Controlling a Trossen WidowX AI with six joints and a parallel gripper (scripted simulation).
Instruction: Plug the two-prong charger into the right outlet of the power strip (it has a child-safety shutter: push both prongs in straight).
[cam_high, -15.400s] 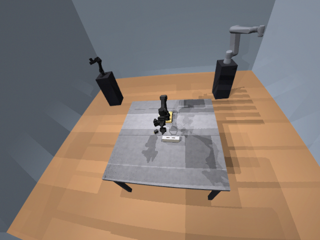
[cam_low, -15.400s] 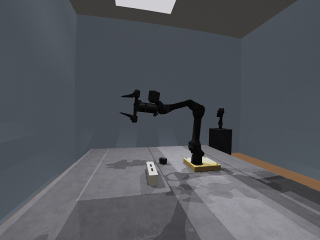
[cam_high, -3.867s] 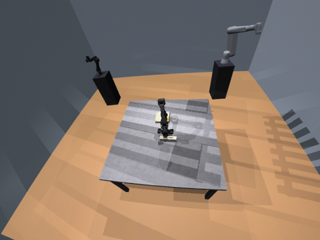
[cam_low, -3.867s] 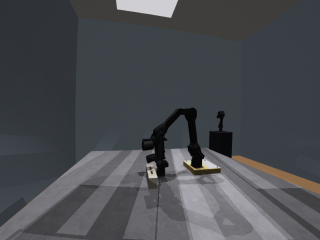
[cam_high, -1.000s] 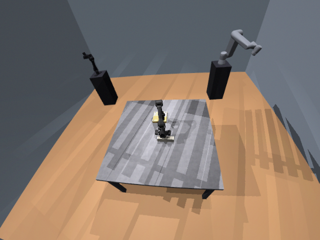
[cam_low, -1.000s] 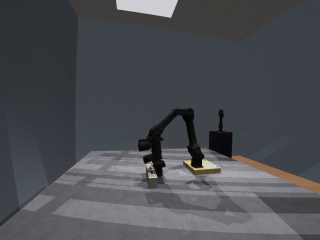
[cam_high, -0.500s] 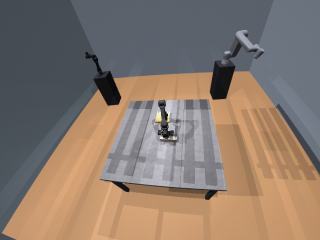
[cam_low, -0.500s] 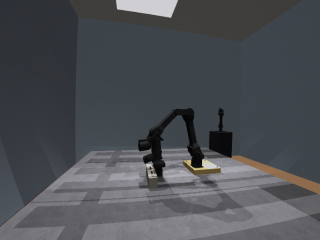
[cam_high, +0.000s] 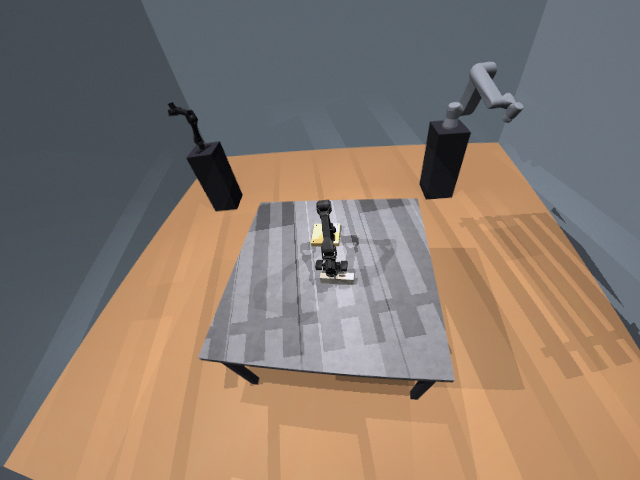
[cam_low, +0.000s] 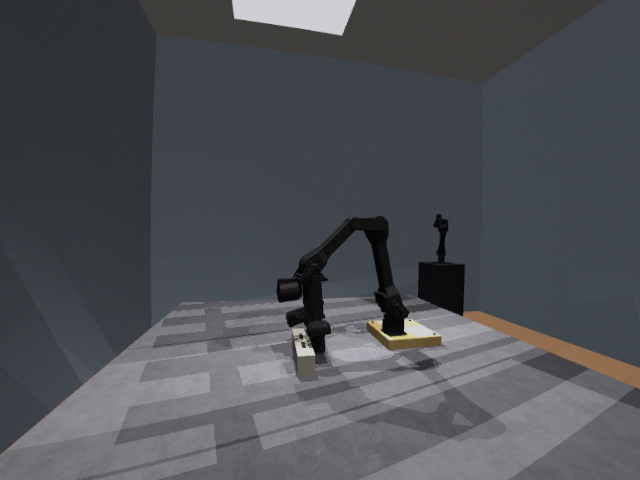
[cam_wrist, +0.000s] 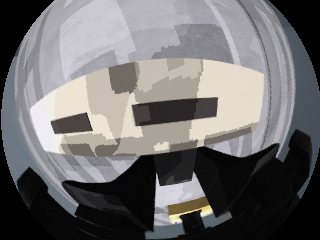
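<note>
Now: gripper tip 2 cm short of the dark grey charger and 1 cm below it.
</note>
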